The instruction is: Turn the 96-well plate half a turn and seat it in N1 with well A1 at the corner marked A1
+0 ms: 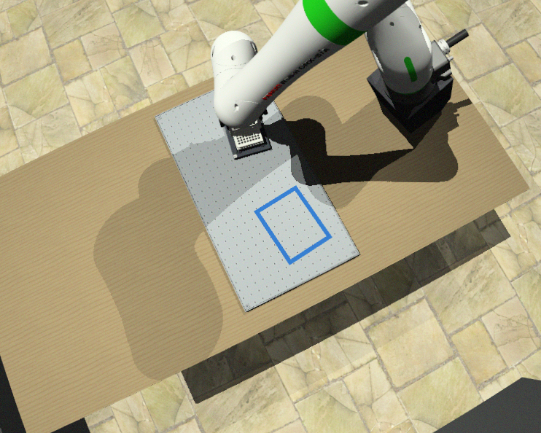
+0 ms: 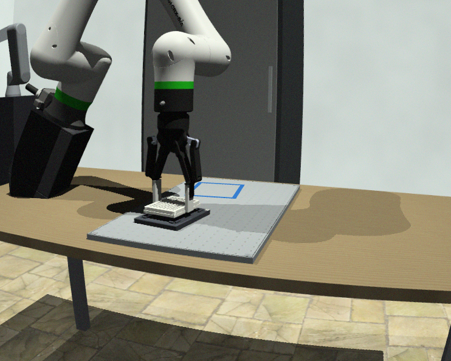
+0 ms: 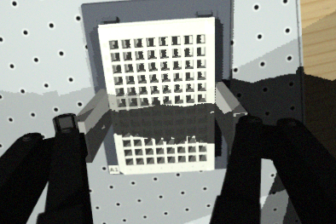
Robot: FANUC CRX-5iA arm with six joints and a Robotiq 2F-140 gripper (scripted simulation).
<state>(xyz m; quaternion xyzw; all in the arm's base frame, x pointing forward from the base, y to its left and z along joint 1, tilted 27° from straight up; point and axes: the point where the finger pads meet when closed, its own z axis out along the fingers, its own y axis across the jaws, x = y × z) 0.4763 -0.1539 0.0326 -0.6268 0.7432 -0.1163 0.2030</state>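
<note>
Now: the dark plate nest N1 50 mm below my hand. Also, from my hand: white 96-well plate 20 mm below; then A1 label 60 mm ahead, 70 mm to the left, 40 mm below.
</note>
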